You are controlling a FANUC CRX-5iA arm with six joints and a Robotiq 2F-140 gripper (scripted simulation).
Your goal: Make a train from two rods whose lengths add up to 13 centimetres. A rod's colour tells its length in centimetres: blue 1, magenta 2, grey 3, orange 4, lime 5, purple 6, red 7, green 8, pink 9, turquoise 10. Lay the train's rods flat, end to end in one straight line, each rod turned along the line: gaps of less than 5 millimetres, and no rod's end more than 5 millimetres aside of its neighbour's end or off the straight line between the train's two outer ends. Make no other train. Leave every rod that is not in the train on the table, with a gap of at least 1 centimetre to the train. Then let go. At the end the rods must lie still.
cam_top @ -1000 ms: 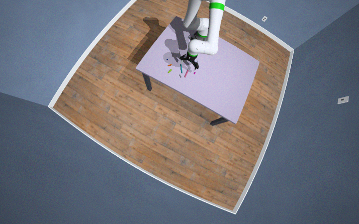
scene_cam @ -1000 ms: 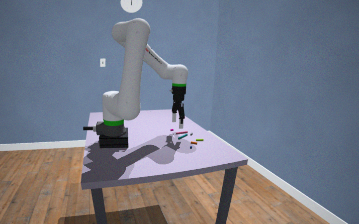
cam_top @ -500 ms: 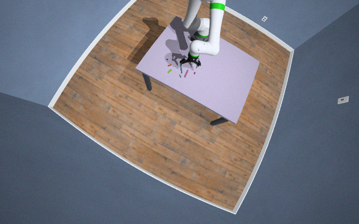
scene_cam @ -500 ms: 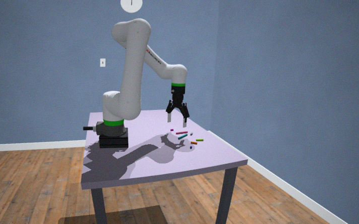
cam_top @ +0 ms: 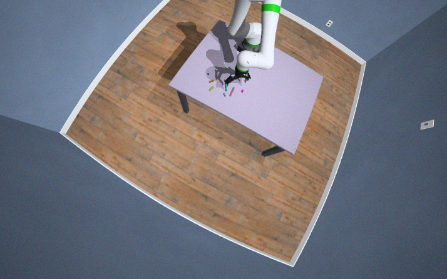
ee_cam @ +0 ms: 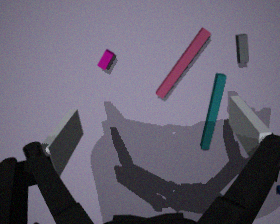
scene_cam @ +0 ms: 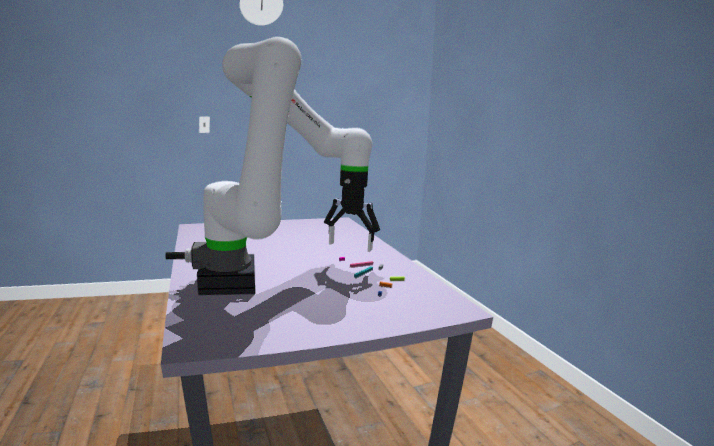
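The orange rod lies 70 mm ahead of my hand, 190 mm to the right of it and 70 mm below it. From my hand the other things lie so: pink rod (50 mm ahead, 70 mm below); magenta rod (10 mm behind, 70 mm to the left, 70 mm below); turquoise rod (30 mm ahead, 70 mm to the right, 70 mm below).
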